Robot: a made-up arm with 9 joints.
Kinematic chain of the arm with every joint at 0, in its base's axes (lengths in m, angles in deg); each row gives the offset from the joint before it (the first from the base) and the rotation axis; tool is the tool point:
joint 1: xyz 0 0 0.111 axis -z
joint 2: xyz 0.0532 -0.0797 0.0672 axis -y
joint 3: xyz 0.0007 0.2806 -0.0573 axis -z
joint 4: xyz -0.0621 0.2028 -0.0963 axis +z
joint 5: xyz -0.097 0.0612 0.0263 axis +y
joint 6: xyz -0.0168 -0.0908 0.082 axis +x
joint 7: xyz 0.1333 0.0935 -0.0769 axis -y
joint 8: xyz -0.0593 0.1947 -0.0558 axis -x
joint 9: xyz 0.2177 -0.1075 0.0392 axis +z
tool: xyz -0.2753 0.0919 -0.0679
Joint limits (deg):
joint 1: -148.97..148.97
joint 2: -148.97..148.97
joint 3: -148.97..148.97
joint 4: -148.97..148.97
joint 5: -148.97..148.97
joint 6: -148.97..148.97
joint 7: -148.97..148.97
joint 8: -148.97..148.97
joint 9: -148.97..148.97
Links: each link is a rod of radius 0.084 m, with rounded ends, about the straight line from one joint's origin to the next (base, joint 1, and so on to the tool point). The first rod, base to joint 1, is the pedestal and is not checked.
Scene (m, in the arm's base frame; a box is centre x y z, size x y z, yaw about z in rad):
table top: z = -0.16
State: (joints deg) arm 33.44 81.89 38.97 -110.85 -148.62 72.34 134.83 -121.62 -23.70
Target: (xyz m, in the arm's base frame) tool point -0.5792 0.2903 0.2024
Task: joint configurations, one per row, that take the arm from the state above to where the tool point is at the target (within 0.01 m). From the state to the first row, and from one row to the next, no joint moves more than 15 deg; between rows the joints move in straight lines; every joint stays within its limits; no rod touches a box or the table.
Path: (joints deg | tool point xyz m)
1: 26.74 93.07 39.95 -112.35 -136.14 72.53 134.61 -120.33 -16.61 | 0.4249 0.2664 0.7427
2: 20.05 104.25 40.93 -113.85 -123.66 72.72 134.40 -119.04 -9.52 | 0.1901 0.3868 0.7956
3: 13.35 115.43 41.92 -115.34 -111.18 72.91 134.18 -117.75 -2.42 | -0.0775 0.4486 0.7592
4: 6.66 126.61 42.90 -116.84 -98.69 73.10 133.96 -116.45 4.67 | -0.3258 0.4418 0.6332
5: -0.04 137.79 43.88 -118.34 -86.21 73.29 133.75 -115.16 11.76 | -0.5046 0.3786 0.4362
6: -6.74 148.97 44.86 -119.84 -73.73 73.49 133.53 -113.87 18.85 | -0.5792 0.2903 0.2024

